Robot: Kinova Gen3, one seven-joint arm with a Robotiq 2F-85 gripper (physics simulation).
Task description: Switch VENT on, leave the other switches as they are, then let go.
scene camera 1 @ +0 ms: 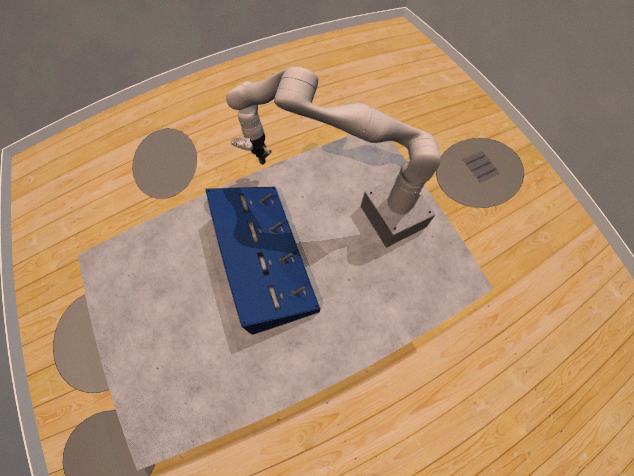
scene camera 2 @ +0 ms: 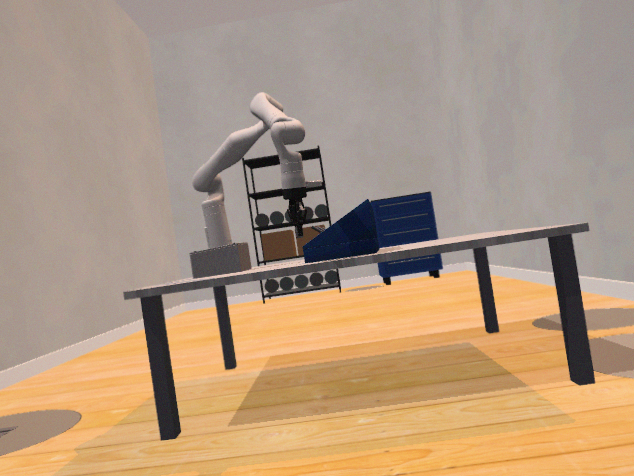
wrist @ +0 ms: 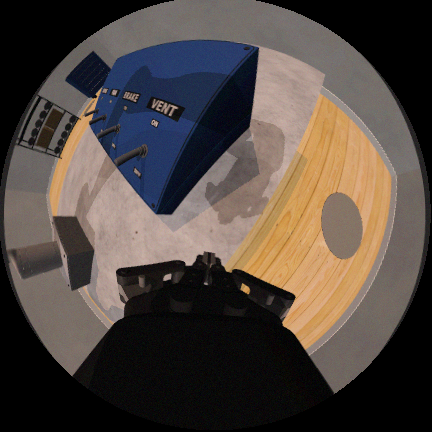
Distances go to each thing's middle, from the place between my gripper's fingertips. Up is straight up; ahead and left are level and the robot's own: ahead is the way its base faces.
I see my gripper 10 cm short of the blue sloped switch panel (scene camera 1: 262, 285) and 36 cm to the right of it.
